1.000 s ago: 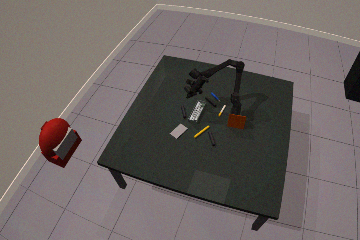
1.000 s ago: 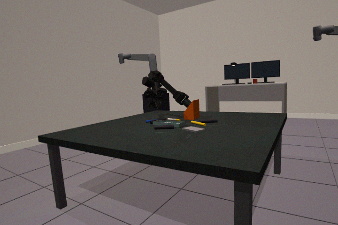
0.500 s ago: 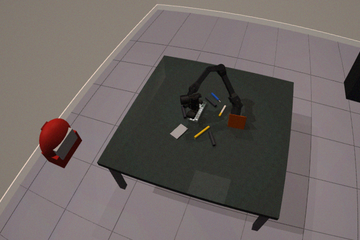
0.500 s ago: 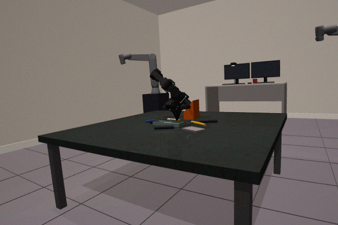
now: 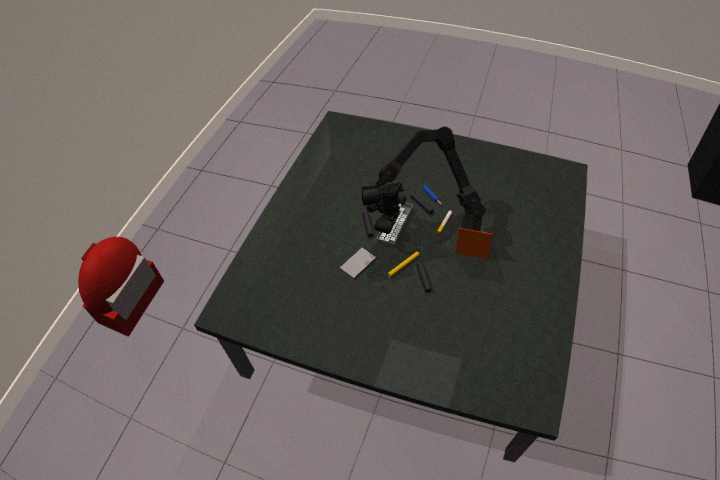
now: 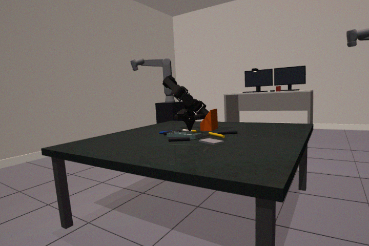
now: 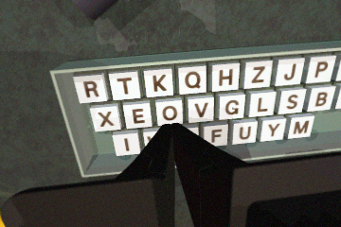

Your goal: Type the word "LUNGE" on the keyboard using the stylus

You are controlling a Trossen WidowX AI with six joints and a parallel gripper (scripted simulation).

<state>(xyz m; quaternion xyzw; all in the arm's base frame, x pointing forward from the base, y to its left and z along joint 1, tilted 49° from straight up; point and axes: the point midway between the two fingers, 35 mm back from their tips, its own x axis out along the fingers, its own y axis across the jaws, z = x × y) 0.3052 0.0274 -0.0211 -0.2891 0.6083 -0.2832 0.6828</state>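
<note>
Now: the L key 6 cm to the right of my gripper tip and 3 cm below it. From my gripper tip the other things lie so: white marker (19 cm behind, 11 cm to the right, 3 cm below); yellow marker (10 cm behind, 13 cm to the left, 3 cm below); grey pad (7 cm ahead, 18 cm to the left, 4 cm below).
</note>
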